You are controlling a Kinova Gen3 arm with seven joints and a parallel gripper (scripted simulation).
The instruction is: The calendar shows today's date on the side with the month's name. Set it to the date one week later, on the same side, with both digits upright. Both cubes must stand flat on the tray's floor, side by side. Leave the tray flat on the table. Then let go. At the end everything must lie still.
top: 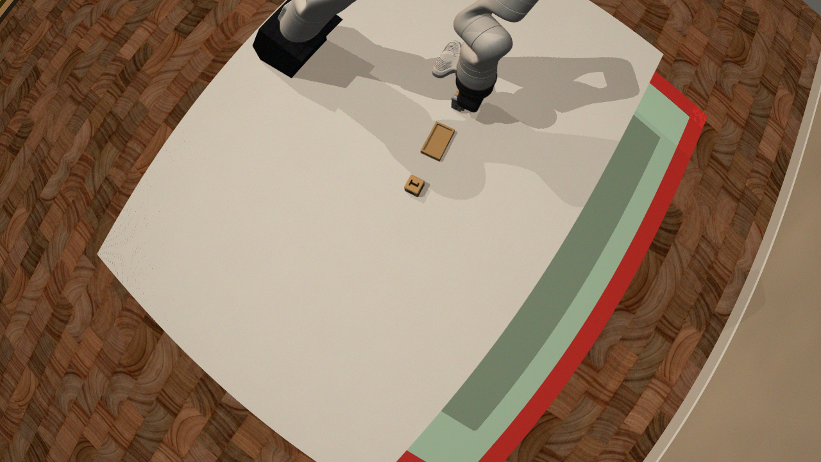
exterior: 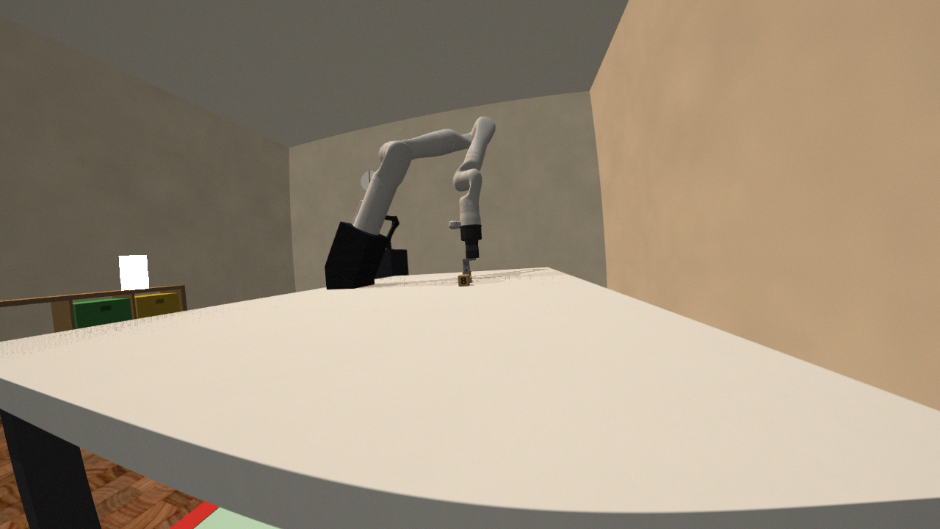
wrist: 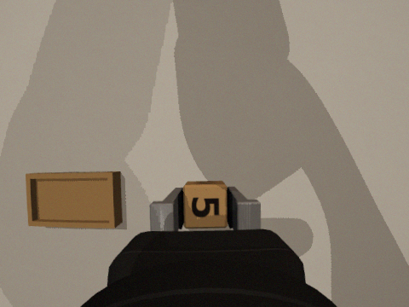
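The wooden tray is 30 mm ahead of my hand, 100 mm to the right of it and 20 mm below it.
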